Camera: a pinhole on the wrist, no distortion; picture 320 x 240 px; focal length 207.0 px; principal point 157.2 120.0 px. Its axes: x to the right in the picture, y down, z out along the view. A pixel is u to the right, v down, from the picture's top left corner.
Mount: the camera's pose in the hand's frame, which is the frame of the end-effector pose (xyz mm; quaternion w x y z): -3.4 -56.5 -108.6 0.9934 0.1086 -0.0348 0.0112
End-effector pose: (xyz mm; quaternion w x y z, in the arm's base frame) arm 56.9 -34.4 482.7 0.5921 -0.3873 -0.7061 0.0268
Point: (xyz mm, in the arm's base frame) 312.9 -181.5 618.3
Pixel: behind the camera
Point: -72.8 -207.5 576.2
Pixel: outside the picture
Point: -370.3 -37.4 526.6
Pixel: 185.7 83.8
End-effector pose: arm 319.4 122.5 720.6 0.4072 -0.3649 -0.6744 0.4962
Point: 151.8 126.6 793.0
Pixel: 247.6 140.6
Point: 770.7 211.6 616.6
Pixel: behind the camera
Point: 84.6 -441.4 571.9
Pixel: 12.6 184.5
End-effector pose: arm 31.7 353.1 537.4 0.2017 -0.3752 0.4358 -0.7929
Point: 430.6 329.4 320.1
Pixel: outside the picture
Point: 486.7 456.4 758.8
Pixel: 67.1 90.9
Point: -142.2 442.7 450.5
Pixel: behind the camera
